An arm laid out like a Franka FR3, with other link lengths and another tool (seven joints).
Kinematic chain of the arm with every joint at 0, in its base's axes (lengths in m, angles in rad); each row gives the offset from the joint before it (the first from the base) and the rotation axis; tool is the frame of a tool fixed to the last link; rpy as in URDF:
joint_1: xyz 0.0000 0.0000 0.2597 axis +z
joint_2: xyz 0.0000 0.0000 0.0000 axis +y
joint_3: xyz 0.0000 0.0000 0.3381 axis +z
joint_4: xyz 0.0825 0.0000 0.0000 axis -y
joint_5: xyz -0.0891 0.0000 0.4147 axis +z
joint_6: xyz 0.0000 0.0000 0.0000 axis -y
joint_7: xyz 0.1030 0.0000 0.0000 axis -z
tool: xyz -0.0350 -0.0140 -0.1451 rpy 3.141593 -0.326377 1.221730
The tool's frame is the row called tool.
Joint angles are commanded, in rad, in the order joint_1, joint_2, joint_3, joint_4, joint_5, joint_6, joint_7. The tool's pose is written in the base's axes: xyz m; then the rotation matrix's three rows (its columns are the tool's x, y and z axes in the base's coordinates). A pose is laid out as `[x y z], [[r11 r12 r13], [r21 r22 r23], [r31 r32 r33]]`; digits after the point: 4 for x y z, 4 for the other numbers.
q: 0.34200 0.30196 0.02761 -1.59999 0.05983 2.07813 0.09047
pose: [0.6474 0.2434 0.3758], [[0.0365 0.9860 0.1626], [0.8969 -0.1041 0.4299], [0.4408 0.1302 -0.8881]]
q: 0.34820 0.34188 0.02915 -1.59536 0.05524 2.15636 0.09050
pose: [0.6601 0.2527 0.3577], [[0.0142 0.9802 0.1973], [0.8918 -0.1016 0.4408], [0.4522 0.1697 -0.8756]]
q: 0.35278 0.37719 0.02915 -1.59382 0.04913 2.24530 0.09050
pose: [0.6730 0.2599 0.3422], [[-0.0118 0.9700 0.2430], [0.8852 -0.1028 0.4536], [0.4650 0.2205 -0.8574]]
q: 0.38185 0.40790 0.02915 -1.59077 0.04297 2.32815 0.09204
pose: [0.6773 0.2835 0.3303], [[-0.0594 0.9593 0.2761], [0.8769 -0.0820 0.4736], [0.4769 0.2702 -0.8364]]
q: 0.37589 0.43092 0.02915 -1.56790 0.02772 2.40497 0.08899
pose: [0.6934 0.2838 0.3342], [[-0.0959 0.9358 0.3392], [0.8692 -0.0873 0.4866], [0.4850 0.3416 -0.8051]]
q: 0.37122 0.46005 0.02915 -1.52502 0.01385 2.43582 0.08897
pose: [0.7078 0.2848 0.3390], [[-0.1178 0.9191 0.3760], [0.8663 -0.0900 0.4914], [0.4855 0.3836 -0.7856]]
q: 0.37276 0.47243 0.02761 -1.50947 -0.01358 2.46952 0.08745
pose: [0.7150 0.2866 0.3424], [[-0.1492 0.9022 0.4047], [0.8694 -0.0752 0.4883], [0.4710 0.4247 -0.7732]]
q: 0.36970 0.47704 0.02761 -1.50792 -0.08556 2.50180 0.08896
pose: [0.7205 0.2838 0.3447], [[-0.1949 0.8801 0.4329], [0.8864 -0.0309 0.4618], [0.4198 0.4737 -0.7742]]
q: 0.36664 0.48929 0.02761 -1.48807 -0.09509 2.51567 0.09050
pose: [0.7269 0.2836 0.3479], [[-0.2045 0.8692 0.4503], [0.8857 -0.0315 0.4631], [0.4167 0.4935 -0.7634]]
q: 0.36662 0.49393 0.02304 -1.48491 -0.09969 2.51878 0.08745
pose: [0.7292 0.2811 0.3465], [[-0.2068 0.8671 0.4533], [0.8883 -0.0278 0.4583], [0.4100 0.4974 -0.7645]]
